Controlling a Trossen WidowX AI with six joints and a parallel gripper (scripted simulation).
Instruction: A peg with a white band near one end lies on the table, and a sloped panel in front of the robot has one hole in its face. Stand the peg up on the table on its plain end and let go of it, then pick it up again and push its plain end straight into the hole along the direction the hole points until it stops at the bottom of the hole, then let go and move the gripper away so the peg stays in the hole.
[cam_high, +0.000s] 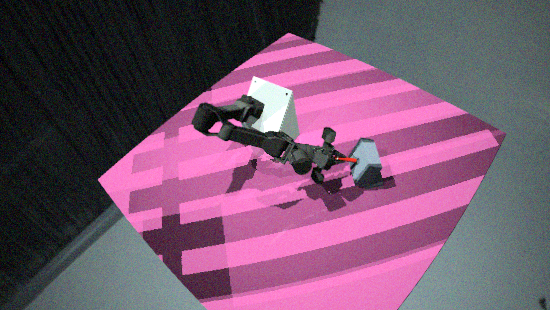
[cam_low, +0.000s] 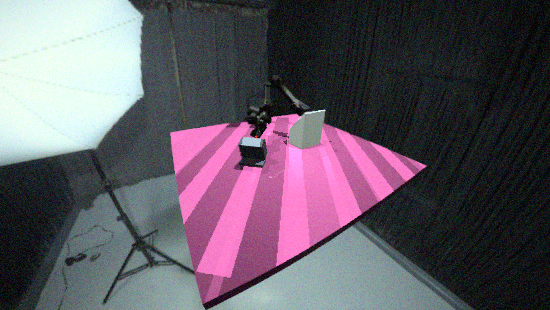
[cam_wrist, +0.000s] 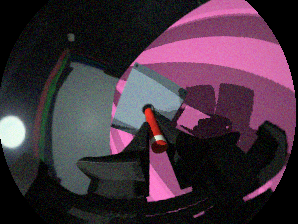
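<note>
Right now my gripper tip is 10 mm past the peg, 10 mm to the left of it and 10 mm below it. From my gripper tip the other things lie so: grey sloped panel: 50 mm ahead, 50 mm to the left, 30 mm below.
</note>
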